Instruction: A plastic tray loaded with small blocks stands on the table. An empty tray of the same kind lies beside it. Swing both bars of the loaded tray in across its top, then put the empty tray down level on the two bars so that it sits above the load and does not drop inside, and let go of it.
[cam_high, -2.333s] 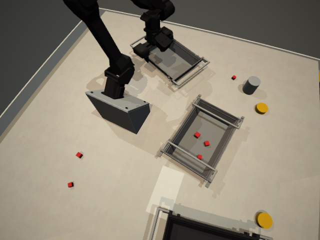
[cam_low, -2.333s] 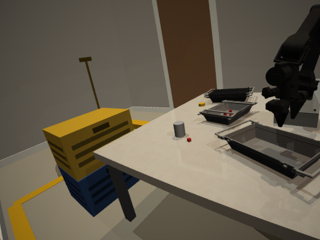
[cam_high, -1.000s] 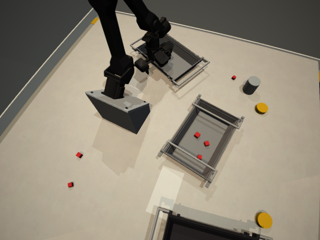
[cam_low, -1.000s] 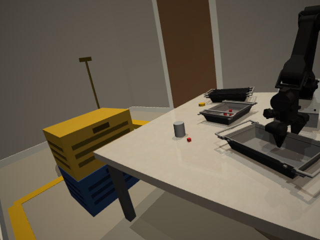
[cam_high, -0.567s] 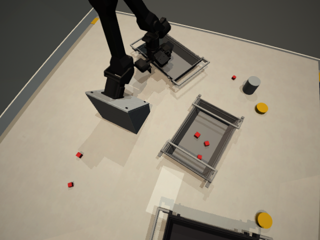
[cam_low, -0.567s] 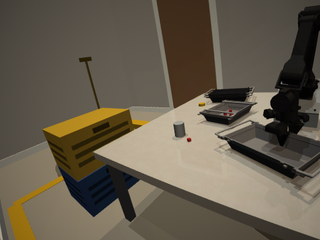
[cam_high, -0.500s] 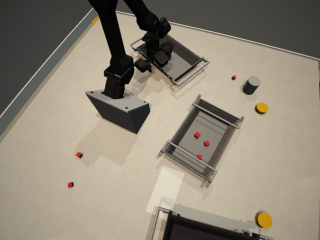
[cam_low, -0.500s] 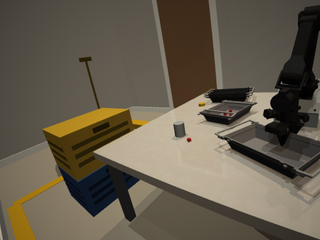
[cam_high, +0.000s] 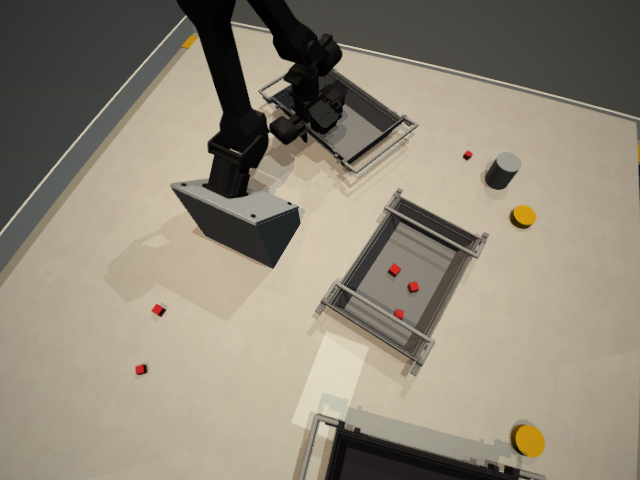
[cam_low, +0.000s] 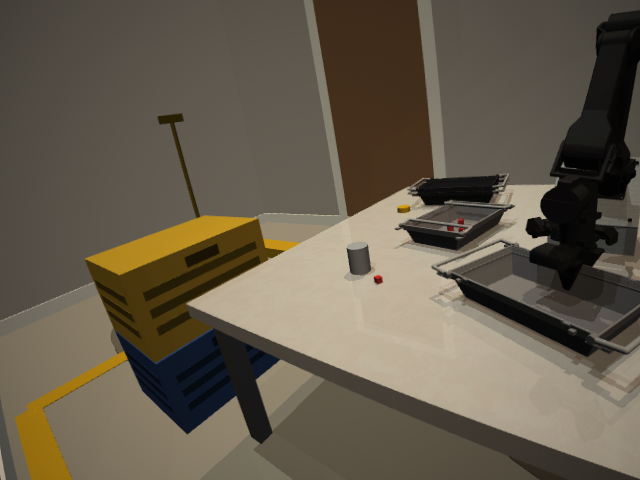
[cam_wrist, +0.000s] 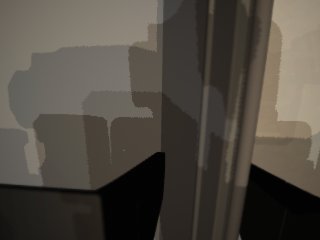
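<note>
The empty tray is 30 mm ahead of my gripper tip, 80 mm to the left of it and 30 mm above it. Round my gripper tip: red block: 370 mm ahead, 140 mm to the left.
</note>
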